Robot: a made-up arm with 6 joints.
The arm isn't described. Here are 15 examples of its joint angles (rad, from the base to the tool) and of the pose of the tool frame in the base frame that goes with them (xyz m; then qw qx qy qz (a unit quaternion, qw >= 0)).
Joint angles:
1: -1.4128 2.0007 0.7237 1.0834 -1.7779 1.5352
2: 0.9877 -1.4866 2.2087 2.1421 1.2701 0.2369
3: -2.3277 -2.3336 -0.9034 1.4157 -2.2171 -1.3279
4: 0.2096 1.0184 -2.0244 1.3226 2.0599 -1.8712
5: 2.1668 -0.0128 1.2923 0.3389 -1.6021 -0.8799
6: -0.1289 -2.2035 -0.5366 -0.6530 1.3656 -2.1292
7: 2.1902 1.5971 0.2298 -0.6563 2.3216 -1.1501
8: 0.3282 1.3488 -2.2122 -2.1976 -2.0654 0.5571
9: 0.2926 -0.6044 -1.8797 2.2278 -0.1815 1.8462
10: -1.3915 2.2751 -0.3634 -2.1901 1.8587 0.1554
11: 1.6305 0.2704 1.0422 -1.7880 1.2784 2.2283
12: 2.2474 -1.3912 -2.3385 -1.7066 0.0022 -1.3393
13: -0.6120 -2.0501 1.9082 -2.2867 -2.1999 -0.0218
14: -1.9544 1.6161 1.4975 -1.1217 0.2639 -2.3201
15: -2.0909 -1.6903 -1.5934 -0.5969 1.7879 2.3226
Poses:
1: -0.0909 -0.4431 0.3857 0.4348 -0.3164 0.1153 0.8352
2: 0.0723 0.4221 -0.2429 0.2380 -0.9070 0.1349 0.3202
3: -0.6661 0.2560 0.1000 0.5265 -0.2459 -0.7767 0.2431
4: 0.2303 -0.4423 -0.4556 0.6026 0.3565 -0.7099 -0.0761
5: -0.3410 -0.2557 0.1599 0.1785 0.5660 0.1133 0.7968
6: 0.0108 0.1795 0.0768 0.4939 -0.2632 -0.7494 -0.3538
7: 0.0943 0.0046 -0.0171 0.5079 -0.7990 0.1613 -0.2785
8: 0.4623 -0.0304 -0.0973 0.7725 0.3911 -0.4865 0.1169
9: 0.2450 -0.0687 -0.3922 0.1220 -0.7092 -0.5996 0.3503
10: 0.1266 0.0213 0.4620 0.4005 -0.0855 -0.2529 0.8765
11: 0.0670 -0.2977 -0.2129 0.5847 0.1703 0.1320 0.7821
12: -0.3667 0.2018 -0.2556 0.5449 -0.5050 0.3770 0.5531
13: 0.2727 0.0992 0.1285 0.1592 0.3904 -0.2089 -0.8824
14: -0.3578 -0.2653 0.3452 0.0708 0.3411 0.6111 -0.7108
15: -0.5192 0.2335 0.1733 0.7597 -0.1512 -0.4931 -0.3960
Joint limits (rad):
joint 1: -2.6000..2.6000
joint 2: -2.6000..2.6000
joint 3: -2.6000..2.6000
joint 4: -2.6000..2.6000
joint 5: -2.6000..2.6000
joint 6: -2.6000..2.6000
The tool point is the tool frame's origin. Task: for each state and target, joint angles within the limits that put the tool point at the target. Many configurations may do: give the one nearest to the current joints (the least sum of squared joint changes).
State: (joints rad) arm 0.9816 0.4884 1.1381 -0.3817 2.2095 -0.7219
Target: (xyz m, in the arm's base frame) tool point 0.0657 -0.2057 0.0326
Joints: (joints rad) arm 0.9666 0.5855 0.5677 -0.5987 2.3751 -0.6222
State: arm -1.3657 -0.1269 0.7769 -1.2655 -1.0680 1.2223
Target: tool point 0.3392 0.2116 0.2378
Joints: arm -1.9250 -0.9993 0.5271 -0.4126 -1.0751 1.5114
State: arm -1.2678 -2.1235 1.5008 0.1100 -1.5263 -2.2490
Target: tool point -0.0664 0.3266 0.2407
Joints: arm -1.0142 -2.4899 1.4093 0.2722 -0.9461 -2.3184
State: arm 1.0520 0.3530 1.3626 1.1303 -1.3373 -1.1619
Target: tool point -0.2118 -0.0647 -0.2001
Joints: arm 0.9467 0.1020 0.7694 0.4156 -1.1522 -1.2298
